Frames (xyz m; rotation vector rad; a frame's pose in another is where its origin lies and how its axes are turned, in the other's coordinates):
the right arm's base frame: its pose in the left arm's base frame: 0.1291 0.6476 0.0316 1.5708 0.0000 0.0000
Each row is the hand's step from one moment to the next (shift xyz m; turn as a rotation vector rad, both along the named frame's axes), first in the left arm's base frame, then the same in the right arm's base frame.
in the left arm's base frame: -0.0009 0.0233 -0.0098 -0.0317 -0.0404 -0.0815
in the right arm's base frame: -0.0009 -0.0098 -0.0233 -0.0317 -0.0815 0.0404
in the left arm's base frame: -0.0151 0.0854 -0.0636 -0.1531 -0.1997 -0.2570
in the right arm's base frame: -0.0151 -0.0636 -0.0854 -0.1531 -0.2570 0.1997
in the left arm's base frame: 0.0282 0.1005 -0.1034 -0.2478 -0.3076 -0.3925
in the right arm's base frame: 0.0282 -0.1034 -0.1005 -0.2478 -0.3925 0.3076
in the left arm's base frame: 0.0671 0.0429 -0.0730 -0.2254 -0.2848 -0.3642
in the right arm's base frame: 0.0671 -0.0730 -0.0429 -0.2254 -0.3642 0.2848
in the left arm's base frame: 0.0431 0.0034 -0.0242 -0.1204 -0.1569 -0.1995
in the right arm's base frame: 0.0431 -0.0242 -0.0034 -0.1204 -0.1995 0.1569
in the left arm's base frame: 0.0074 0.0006 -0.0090 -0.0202 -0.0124 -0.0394
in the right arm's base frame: 0.0074 -0.0090 -0.0006 -0.0202 -0.0394 0.0124
